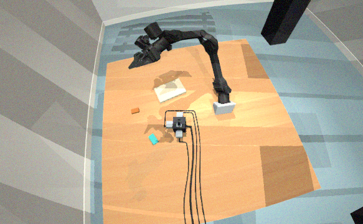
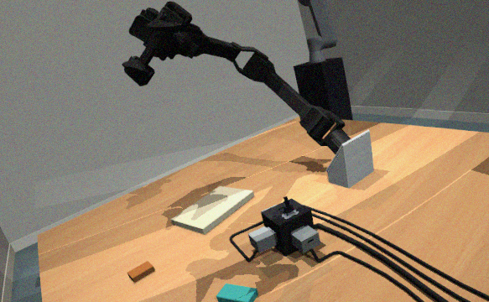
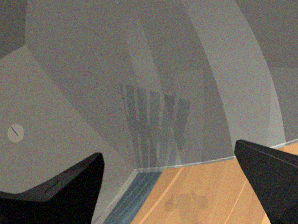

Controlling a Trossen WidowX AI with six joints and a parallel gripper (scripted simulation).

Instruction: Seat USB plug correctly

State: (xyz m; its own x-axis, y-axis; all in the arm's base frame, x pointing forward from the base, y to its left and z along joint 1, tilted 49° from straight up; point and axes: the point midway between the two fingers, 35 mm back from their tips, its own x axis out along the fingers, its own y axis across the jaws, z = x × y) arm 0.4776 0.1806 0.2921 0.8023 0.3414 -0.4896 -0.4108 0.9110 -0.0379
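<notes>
My gripper tip is 39 cm above the USB socket, 16 cm to the right of it and 14 cm past it. The rest, counted from my gripper tip: cream slab (45 cm below, 15 cm to the right, 14 cm behind); then brown block (46 cm below, 13 cm ahead, 5 cm to the right); then teal block (45 cm below, 18 cm to the left, 4 cm ahead).
</notes>
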